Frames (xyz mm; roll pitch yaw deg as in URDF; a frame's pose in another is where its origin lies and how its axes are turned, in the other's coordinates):
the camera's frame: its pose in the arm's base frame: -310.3 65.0 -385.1 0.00 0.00 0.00
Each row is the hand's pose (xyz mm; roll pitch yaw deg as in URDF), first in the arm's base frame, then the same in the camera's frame.
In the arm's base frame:
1: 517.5 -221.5 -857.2 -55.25 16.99 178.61
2: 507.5 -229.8 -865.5 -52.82 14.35 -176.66
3: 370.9 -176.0 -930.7 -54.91 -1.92 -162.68
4: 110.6 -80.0 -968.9 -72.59 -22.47 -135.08
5: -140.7 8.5 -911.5 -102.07 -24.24 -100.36
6: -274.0 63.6 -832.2 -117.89 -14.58 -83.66
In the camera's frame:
1: 827.8 -286.5 -472.1 -55.25 16.99 178.61
2: 817.8 -294.8 -480.4 -52.82 14.35 -176.66
3: 681.2 -241.0 -545.6 -54.91 -1.92 -162.68
4: 420.9 -145.0 -583.8 -72.59 -22.47 -135.08
5: 169.6 -56.5 -526.4 -102.07 -24.24 -100.36
6: 36.3 -1.4 -447.1 -117.89 -14.58 -83.66

